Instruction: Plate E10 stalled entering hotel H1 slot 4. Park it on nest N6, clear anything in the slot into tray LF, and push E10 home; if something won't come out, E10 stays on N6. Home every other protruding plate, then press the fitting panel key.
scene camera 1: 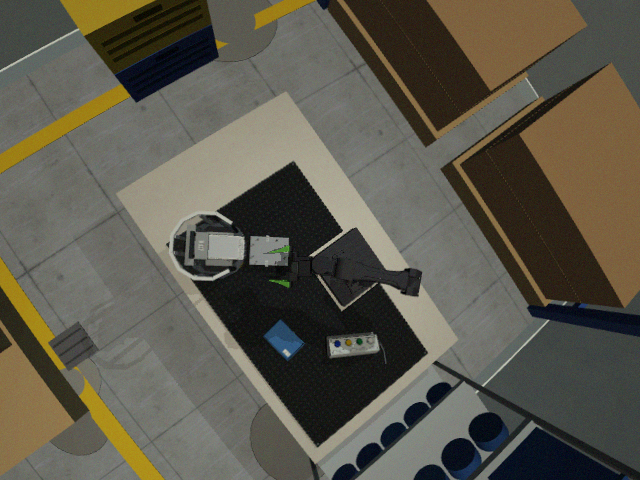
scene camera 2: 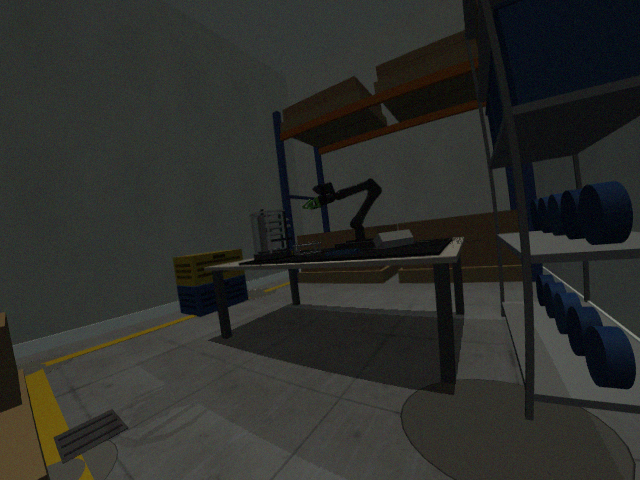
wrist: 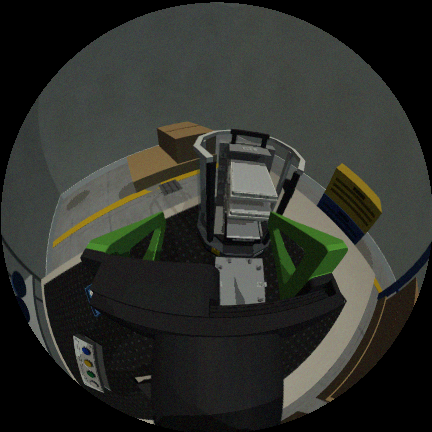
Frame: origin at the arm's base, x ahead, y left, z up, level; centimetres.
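Seen in the pictures: gripper, between the fingertips: (scene camera 1: 269,266) (scene camera 2: 304,206) (wrist: 216,217); arm's base, origin of its link: (scene camera 2: 360,241).
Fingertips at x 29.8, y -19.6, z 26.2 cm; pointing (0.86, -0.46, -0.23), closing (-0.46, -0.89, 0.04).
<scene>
Pixels of each thing's middle, then the offset from my fingertips to it. Level surfaces: height alone.
- plate hotel, middle of its body: (wrist: 243,191) (scene camera 1: 212,246) (scene camera 2: 271,233) dx +15.7, dy -17.0, dz -14.6 cm
- plate, middle of its body: (wrist: 247,194) dx +10.9, dy -13.8, dz -10.6 cm
- flat silver nest, middle of its body: (wrist: 237,289) (scene camera 1: 269,251) (scene camera 2: 306,247) dx -3.1, dy -5.5, dz -26.2 cm
- blue tray, middle of its body: (scene camera 1: 284,339) (scene camera 2: 342,252) dx +9.6, dy +31.8, dz -29.1 cm
- panel, middle of its body: (scene camera 1: 352,346) (scene camera 2: 393,238) dx -15.4, dy +49.3, dz -25.8 cm
- black mat, height of its surface: dz -29.9 cm
- pale table, height of its surface: dz -31.2 cm
The plate hotel (scene camera 1: 189,249) (scene camera 2: 262,232) (wrist: 250,150) stands at the table's far left end in scene camera 1. Several pale plates show in it; the top one (scene camera 1: 225,246) (wrist: 252,179) sticks out towards me, with another plate (wrist: 248,208) below. Slot numbers and plate labels are unreadable. A flat silver nest (scene camera 1: 268,251) (wrist: 242,281) with small studs lies in front, with no plate on it. My gripper (scene camera 1: 268,266) (scene camera 2: 306,206) (wrist: 216,217) is open and empty, above the nest's side, facing the hotel. The blue tray (scene camera 1: 283,339) lies on the mat. The panel (scene camera 1: 353,351) (wrist: 81,364) has blue, yellow, green and white keys.
The black mat (scene camera 1: 310,408) covers part of the pale table (scene camera 1: 258,124). The arm's base plate (scene camera 1: 356,240) sits at the right edge of the mat. Yellow and blue crates (scene camera 1: 170,69) (scene camera 2: 209,273) (wrist: 350,200) and a rack of blue spools (scene camera 2: 527,310) stand off the table.
</scene>
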